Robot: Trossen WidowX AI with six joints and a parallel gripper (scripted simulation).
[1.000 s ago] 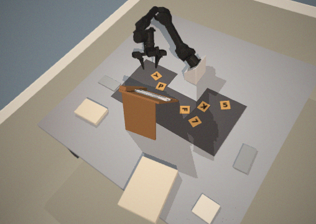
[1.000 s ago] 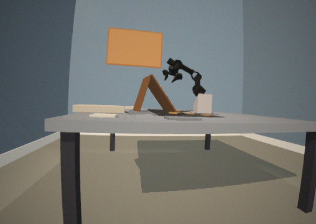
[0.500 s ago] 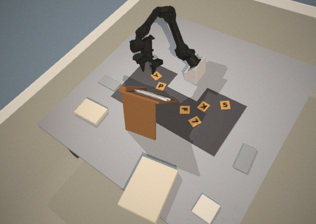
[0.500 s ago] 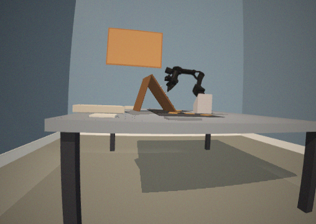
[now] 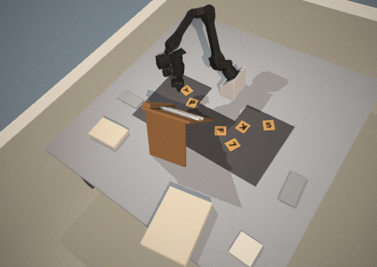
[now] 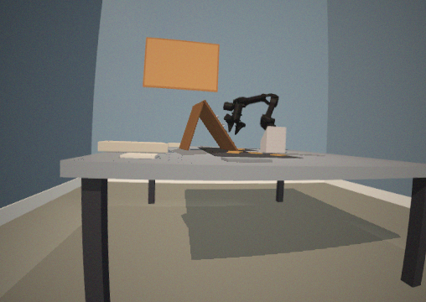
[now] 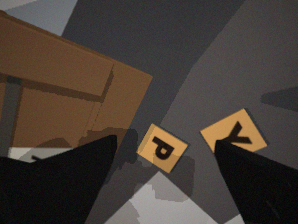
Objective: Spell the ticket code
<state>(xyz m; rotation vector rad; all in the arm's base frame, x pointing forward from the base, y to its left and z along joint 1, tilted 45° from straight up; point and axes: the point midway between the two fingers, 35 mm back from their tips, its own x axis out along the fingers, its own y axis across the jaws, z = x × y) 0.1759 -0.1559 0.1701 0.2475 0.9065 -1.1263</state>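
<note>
Now: gripper tip 70 mm past the y tile, 10 mm to the left of it and 110 mm above it. From my gripper tip the other things lie so: white ticket 110 mm ahead, 150 mm to the left, 30 mm below; then p tile 10 mm behind, 60 mm to the left, 110 mm below; then dark mat 20 mm ahead, 210 mm to the left, 110 mm below.
</note>
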